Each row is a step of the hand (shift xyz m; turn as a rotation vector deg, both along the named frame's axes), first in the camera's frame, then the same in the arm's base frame.
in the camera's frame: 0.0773 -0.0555 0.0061 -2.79 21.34 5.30
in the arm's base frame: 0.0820 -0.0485 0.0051 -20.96 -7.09 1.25
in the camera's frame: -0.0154 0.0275 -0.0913 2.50 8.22 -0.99
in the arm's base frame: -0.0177 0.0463 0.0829 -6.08 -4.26 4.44
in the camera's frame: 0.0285 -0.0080 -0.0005 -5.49 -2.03 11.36
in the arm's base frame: 0.0195 -0.0206 0.0083 -2.25 -0.11 -12.58
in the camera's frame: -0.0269 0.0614 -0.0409 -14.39 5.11 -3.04
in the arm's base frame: -0.0602 0.0213 0.0457 -10.33 11.61 -0.97
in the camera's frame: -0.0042 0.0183 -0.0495 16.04 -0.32 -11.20
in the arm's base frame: -0.0108 0.0206 0.0476 8.89 -7.88 15.55
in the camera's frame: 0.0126 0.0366 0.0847 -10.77 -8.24 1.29
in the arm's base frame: -0.0396 -0.0617 -0.0575 2.47 10.94 -7.74
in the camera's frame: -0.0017 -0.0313 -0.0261 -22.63 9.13 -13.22
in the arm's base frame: 0.0309 0.0237 0.0120 -15.98 21.83 6.19
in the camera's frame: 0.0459 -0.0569 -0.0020 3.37 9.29 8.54
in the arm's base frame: 0.0708 -0.0184 0.0002 -8.06 -9.77 -3.21
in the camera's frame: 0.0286 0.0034 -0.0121 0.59 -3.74 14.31
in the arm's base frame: 0.0112 -0.0190 0.0221 1.47 -5.94 -13.48
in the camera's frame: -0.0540 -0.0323 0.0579 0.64 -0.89 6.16
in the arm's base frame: -0.0032 0.0280 -0.0807 0.16 -3.11 -5.43
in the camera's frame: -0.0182 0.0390 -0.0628 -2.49 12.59 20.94
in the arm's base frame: -0.0333 0.0316 0.0607 -15.36 -11.79 -15.11
